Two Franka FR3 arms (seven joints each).
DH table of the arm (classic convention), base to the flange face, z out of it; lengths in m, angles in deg. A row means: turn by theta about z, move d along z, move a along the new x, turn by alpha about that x. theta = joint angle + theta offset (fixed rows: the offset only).
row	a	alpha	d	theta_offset
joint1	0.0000	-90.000	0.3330	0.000
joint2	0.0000	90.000	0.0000	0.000
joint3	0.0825	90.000	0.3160	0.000
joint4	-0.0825	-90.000	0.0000	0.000
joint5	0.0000	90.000	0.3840	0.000
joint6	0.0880	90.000	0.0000	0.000
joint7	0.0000	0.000	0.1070	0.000
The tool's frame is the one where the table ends.
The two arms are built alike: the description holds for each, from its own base.
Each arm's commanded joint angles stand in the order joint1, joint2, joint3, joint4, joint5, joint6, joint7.
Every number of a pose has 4 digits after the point.
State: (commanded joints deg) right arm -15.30 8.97 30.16 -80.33 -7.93 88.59 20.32; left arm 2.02 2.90 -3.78 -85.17 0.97 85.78 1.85
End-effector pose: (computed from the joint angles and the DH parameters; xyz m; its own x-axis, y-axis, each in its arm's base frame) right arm 0.5848 0.1127 0.6228 0.9942 -0.1040 0.0287 -0.1054 -0.9930 0.0532; left arm 0.5628 -0.0143 0.6294 0.9973 -0.0617 -0.0403 -0.0623 -0.9980 -0.0123
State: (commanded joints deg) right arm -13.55 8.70 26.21 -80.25 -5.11 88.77 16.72; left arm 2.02 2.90 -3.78 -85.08 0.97 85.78 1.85
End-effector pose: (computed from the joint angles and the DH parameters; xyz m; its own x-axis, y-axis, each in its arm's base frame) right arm 0.5874 0.0993 0.6235 0.9968 -0.0780 0.0181 -0.0784 -0.9968 0.0178; left arm 0.5629 -0.0143 0.6302 0.9973 -0.0617 -0.0387 -0.0623 -0.9980 -0.0123
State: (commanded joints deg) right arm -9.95 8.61 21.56 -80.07 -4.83 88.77 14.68; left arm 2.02 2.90 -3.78 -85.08 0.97 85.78 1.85
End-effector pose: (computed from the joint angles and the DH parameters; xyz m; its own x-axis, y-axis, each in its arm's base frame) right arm 0.5893 0.0930 0.6232 0.9980 -0.0598 0.0189 -0.0603 -0.9979 0.0252; left arm 0.5629 -0.0143 0.6302 0.9973 -0.0617 -0.0387 -0.0623 -0.9980 -0.0123
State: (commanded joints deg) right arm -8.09 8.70 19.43 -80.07 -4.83 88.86 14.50; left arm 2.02 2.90 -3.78 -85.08 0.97 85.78 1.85
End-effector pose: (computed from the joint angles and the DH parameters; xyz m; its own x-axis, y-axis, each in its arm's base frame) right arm 0.5905 0.0921 0.6214 0.9980 -0.0608 0.0182 -0.0613 -0.9977 0.0303; left arm 0.5629 -0.0143 0.6302 0.9973 -0.0617 -0.0387 -0.0623 -0.9980 -0.0123
